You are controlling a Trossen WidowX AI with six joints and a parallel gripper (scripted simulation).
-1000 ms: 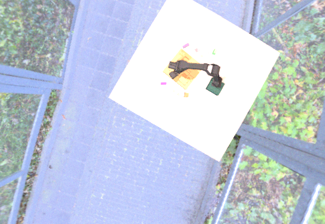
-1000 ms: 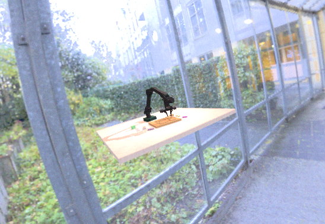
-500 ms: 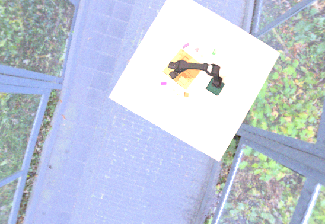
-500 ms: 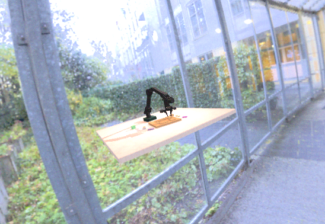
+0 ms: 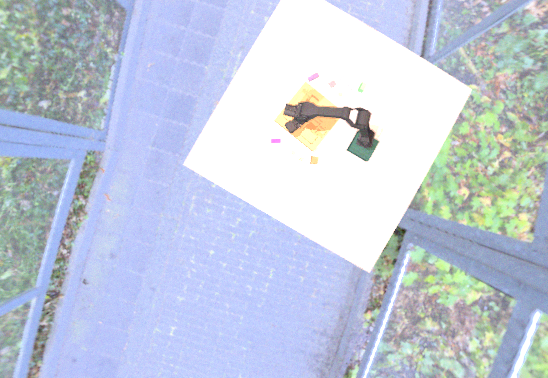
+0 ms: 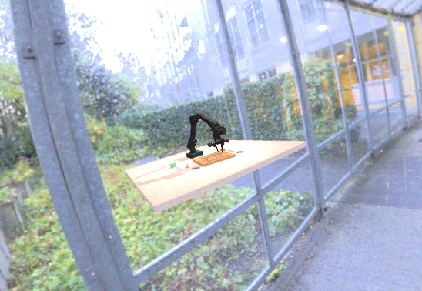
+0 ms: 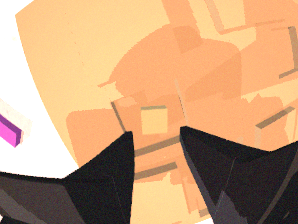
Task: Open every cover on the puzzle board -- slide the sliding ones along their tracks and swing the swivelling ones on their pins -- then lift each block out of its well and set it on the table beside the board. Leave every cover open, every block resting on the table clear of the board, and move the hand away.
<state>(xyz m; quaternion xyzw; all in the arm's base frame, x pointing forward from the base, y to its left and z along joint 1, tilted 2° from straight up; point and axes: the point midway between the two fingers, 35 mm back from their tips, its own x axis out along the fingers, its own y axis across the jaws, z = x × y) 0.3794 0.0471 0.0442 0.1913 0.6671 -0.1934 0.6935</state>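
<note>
My gripper tip is now 2 cm past the puzzle board, 5 cm to the left of it and 2 cm above it. Also, from my gripper tip: lilac block (3 cm ahead, 29 cm to the right, 4 cm below); then green block (26 cm behind, 35 cm to the right, 2 cm below); then pink block (9 cm ahead, 15 cm to the left, 4 cm below).
</note>
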